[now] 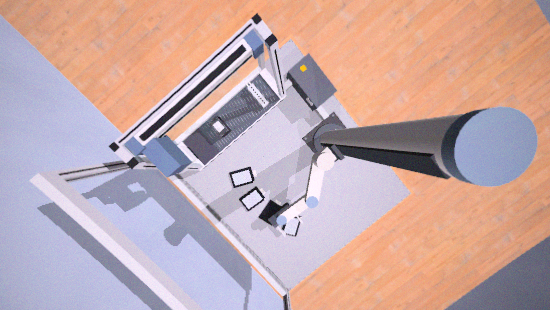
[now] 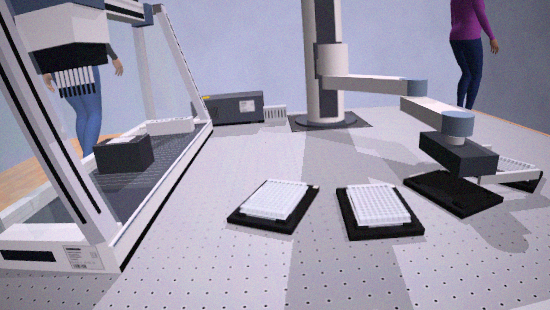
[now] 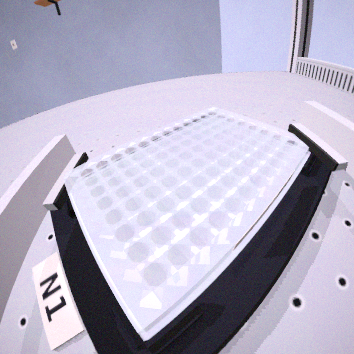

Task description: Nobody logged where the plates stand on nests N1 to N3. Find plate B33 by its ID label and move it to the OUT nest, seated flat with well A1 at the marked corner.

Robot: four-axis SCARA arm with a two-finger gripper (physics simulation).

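Pixels of known places: gripper, fingertip midpoint: (image 1: 293,229) (image 2: 511,160) (image 3: 187,125); arm's base, origin of the base link: (image 2: 325,123).
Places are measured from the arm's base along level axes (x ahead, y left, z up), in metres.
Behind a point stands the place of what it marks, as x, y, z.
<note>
A clear 96-well plate (image 1: 292,228) {0.642, 0.326, 0.037} (image 2: 520,164) {0.647, 0.347, 0.040} (image 3: 185,200) {0.625, 0.278, 0.041} sits in the black nest (image 3: 280,255) {0.658, 0.255, 0.025} (image 2: 535,184) {0.717, 0.326, 0.023} labelled N1 (image 3: 54,302) {0.557, 0.249, 0.015}. No ID label is readable on it. My gripper (image 1: 291,224) {0.634, 0.331, 0.047} (image 2: 500,161) (image 3: 187,125) {0.634, 0.331, 0.047} is open, low over this nest, with one finger at each of two opposite sides of the plate. Whether the pads touch it I cannot tell. An empty black nest (image 1: 270,212) {0.689, 0.124, 0.025} (image 2: 445,189) {0.692, 0.115, 0.025} stands beside it, partly under the gripper body. Two more plates, one (image 1: 251,198) {0.721, -0.055, 0.035} (image 2: 378,205) {0.744, -0.047, 0.038} in the middle and one (image 1: 242,177) {0.665, -0.217, 0.037} (image 2: 275,200) {0.696, -0.219, 0.039} further left, sit in black nests; their labels are unreadable.
A liquid handler frame (image 1: 187,80) {0.430, -0.695, 0.512} (image 2: 165,187) {0.614, -0.450, 0.041} with a dark block (image 1: 219,127) {0.530, -0.567, 0.133} (image 2: 124,155) {0.565, -0.555, 0.104} stands at the left. A dark instrument box (image 1: 315,82) {-0.126, -0.383, 0.128} (image 2: 232,107) {-0.035, -0.376, 0.087} stands near the arm's column (image 1: 390,137) {0.041, -0.063, 0.710} (image 2: 325,100) {0.077, -0.013, 0.107}. A person (image 2: 467,45) is in the background.
</note>
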